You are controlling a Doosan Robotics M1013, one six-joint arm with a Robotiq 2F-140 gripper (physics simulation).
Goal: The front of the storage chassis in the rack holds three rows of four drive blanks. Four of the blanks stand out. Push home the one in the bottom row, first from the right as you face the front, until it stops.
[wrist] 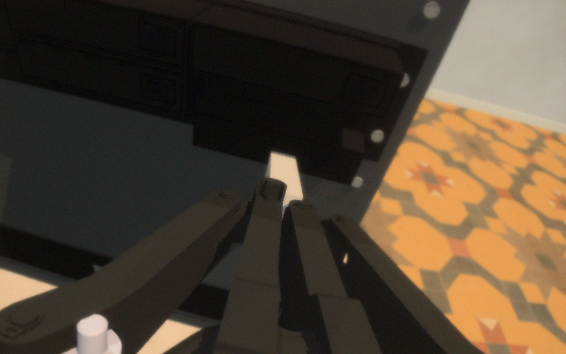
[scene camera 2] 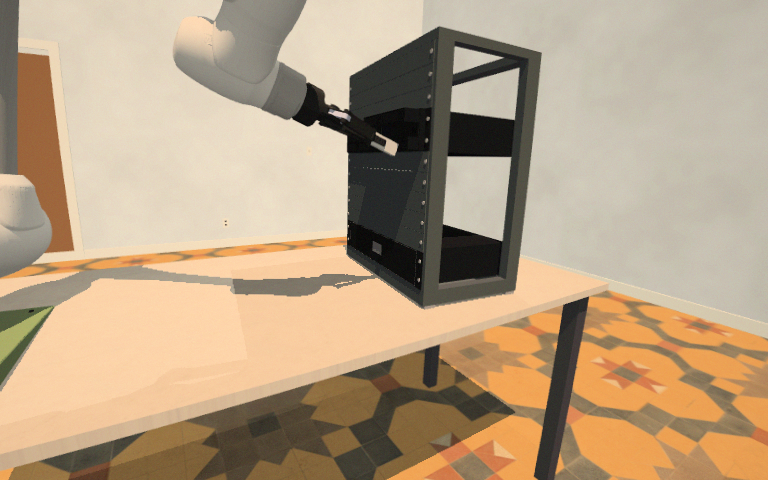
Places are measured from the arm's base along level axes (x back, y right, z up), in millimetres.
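Where they show: gripper, fingertip midpoint: [wrist: 278,173] [scene camera 2: 394,150].
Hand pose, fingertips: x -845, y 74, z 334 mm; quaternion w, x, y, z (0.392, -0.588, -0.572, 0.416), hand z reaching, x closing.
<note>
After its pixels a point has its place.
The black storage chassis [scene camera 2: 417,127] @(x -869, y 122, z 382 mm) sits in the upper half of the rack. In the wrist view, the bottom-row blank at the far right [wrist: 230,141] @(x -852, y 40, z 346 mm) stands out as a dark block, its lower edge over the grey panel. A top-row blank [wrist: 300,62] @(x -838, y 71, z 411 mm) above it also stands out. My gripper [scene camera 2: 389,145] @(x -845, y 74, z 334 mm) [wrist: 278,173] @(x -845, y 74, z 334 mm) is shut and empty, its pale fingertips pointing at the chassis front. In the wrist view the tips overlap the lower edge of the bottom-right blank, left of its latch end. Contact cannot be told; dark shading hides the exact depth.
The grey rack [scene camera 2: 438,198] @(x -907, y 161, z 233 mm) [wrist: 442,35] @(x -884, y 153, z 432 mm) stands on the pale table [scene camera 2: 305,333] @(x -608, y 150, z -23 mm), with round screw heads down its front posts. Grey panels [scene camera 2: 385,186] @(x -901, y -53, z 243 mm) [wrist: 100,165] @(x -901, y -82, z 256 mm) fill the front below the chassis. A lower black unit [scene camera 2: 396,260] @(x -892, y 28, z 61 mm) sits near the rack's base. A green object [scene camera 2: 22,333] @(x -144, y -26, z -5 mm) lies at the left.
</note>
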